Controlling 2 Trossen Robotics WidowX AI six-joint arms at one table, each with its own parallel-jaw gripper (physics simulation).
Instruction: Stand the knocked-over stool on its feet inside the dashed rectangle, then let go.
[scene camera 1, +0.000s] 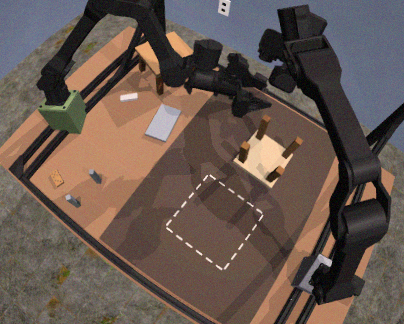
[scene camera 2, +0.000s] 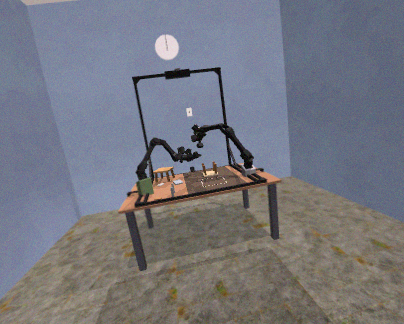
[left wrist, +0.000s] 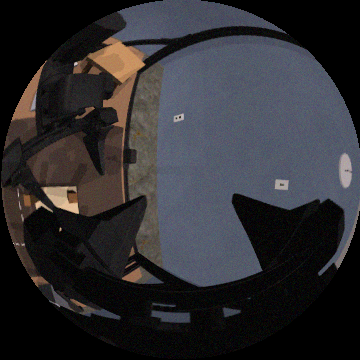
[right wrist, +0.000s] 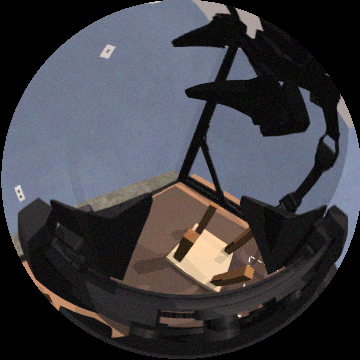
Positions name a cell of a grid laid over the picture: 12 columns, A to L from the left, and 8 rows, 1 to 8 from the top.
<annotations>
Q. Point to my left gripper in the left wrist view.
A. G5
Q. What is my left gripper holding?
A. Nothing.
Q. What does the stool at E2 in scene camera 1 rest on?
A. The table.
</annotations>
